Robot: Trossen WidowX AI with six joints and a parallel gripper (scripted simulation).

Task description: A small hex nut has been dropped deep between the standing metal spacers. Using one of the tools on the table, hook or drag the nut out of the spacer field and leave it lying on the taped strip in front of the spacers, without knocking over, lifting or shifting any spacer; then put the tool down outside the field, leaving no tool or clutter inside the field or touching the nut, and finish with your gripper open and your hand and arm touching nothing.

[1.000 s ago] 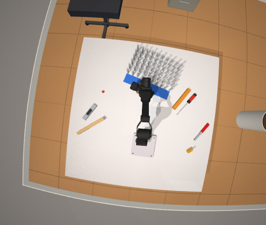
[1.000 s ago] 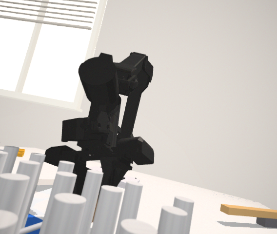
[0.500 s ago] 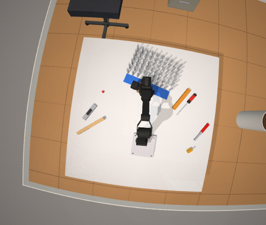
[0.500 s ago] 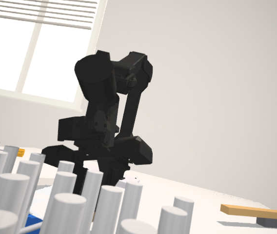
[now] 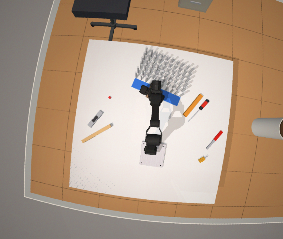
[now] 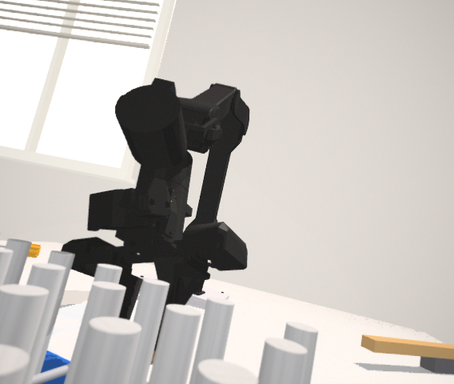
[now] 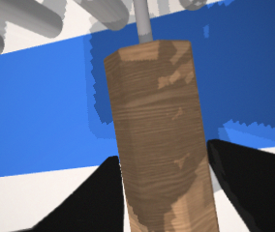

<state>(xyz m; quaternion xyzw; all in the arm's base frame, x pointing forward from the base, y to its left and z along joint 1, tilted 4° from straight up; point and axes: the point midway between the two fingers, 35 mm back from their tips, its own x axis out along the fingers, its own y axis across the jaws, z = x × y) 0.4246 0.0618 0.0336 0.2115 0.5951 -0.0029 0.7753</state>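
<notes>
Right now my gripper tip is 2 cm short of the blue taped strip, 5 cm to the left of it and 3 cm above it. Round my gripper tip: orange bar 4 cm behind, 36 cm to the right, 2 cm below; red cube 8 cm behind, 31 cm to the left, 3 cm below; hex nut 19 cm ahead, 5 cm to the right, 3 cm below.
</notes>
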